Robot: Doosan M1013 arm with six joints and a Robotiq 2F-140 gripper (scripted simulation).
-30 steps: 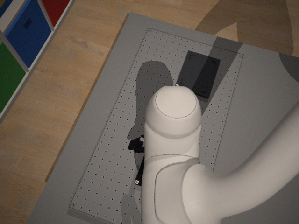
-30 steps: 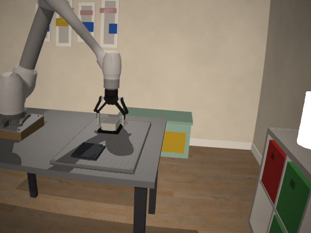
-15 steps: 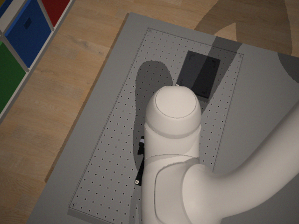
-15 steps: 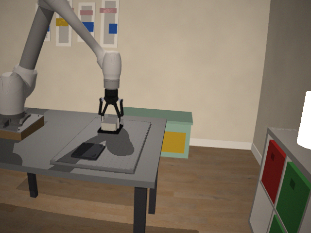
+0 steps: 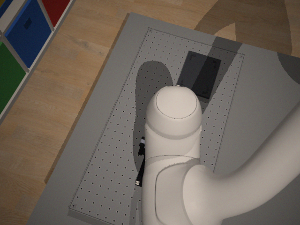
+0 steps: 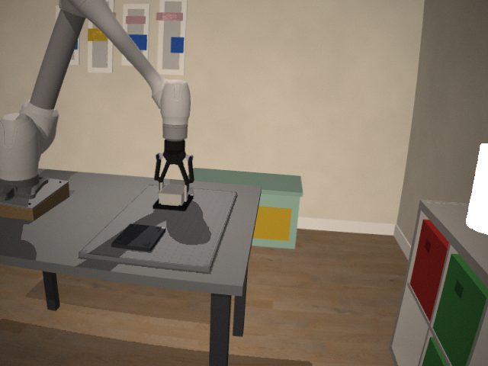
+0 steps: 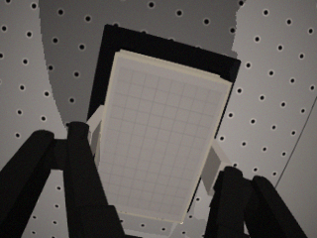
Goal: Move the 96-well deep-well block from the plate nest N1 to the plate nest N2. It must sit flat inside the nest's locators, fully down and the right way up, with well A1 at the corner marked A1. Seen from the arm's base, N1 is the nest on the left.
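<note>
The black plate nest N1 lies 3 cm below my hand. From my hand the other things lie so: cream 96-well deep-well block: 1 cm below; plate nest N2: 34 cm to the right, 9 cm behind, 3 cm below.
</note>
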